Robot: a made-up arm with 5 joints.
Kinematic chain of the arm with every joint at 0, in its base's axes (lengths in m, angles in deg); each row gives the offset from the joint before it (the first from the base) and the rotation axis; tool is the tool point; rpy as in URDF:
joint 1: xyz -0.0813 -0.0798 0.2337 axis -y
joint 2: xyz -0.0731 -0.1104 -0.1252 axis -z
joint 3: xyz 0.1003 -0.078 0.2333 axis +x
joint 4: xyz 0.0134 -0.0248 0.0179 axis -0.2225 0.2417 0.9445
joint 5: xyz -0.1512 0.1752 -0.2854 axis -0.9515 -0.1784 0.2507
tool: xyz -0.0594 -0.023 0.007 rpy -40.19 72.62 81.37
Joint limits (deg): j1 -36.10..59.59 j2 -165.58..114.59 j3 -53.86..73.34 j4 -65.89..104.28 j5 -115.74..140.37
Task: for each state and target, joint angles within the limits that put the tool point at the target. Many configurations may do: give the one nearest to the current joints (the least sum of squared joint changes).
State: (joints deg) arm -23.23 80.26 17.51 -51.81 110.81
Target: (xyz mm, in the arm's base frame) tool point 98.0 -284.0 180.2
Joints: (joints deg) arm -18.01 80.18 21.97 -46.38 110.64
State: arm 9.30 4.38 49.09 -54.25 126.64
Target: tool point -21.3 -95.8 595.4
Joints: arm 26.52 16.30 73.34 -65.89 138.70
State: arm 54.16 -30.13 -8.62 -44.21 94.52
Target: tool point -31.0 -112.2 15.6
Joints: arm 59.59 -63.17 -7.32 -26.94 94.23
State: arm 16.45 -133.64 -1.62 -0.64 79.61
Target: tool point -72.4 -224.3 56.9
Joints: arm 9.69 -139.12 -19.78 -7.85 79.15
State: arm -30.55 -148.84 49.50 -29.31 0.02
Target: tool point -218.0 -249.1 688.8
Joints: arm -35.95 -150.96 73.34 -64.66 -4.68
